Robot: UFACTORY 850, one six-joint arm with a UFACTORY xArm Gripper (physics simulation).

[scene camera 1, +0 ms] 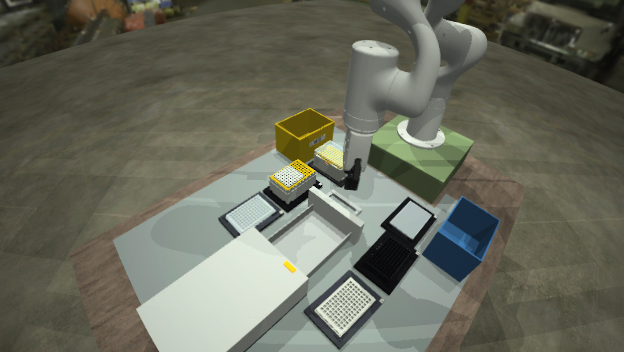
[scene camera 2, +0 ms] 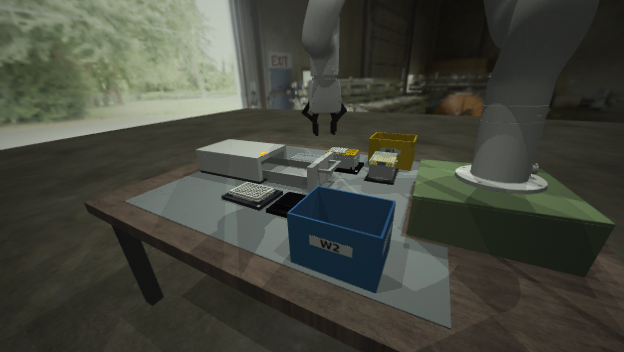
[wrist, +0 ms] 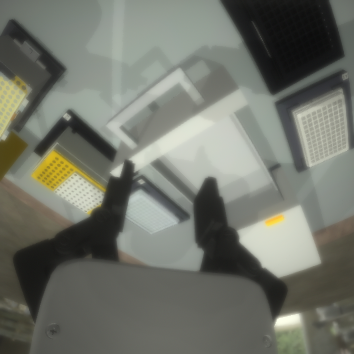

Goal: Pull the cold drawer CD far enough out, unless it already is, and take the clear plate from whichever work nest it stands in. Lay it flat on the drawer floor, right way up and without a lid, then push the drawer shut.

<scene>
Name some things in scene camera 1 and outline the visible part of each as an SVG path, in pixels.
My gripper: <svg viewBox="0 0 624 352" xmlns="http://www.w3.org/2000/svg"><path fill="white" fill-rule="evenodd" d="M344 122L347 130L343 145L344 173L348 174L344 189L356 191L361 171L364 172L367 166L373 133L376 133L379 129L362 131L354 129Z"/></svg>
A white plate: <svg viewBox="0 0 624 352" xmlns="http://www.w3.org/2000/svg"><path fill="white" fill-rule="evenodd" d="M351 277L314 310L339 337L376 300Z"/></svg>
A yellow-and-white tip rack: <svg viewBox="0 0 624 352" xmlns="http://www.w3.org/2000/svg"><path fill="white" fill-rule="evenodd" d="M298 159L270 176L270 190L285 201L286 204L289 204L290 201L295 200L310 189L313 184L316 184L316 171Z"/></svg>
A pale flat piece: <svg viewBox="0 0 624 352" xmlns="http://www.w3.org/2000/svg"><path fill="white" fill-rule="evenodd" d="M410 201L393 218L390 224L406 237L413 240L432 215Z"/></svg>
</scene>
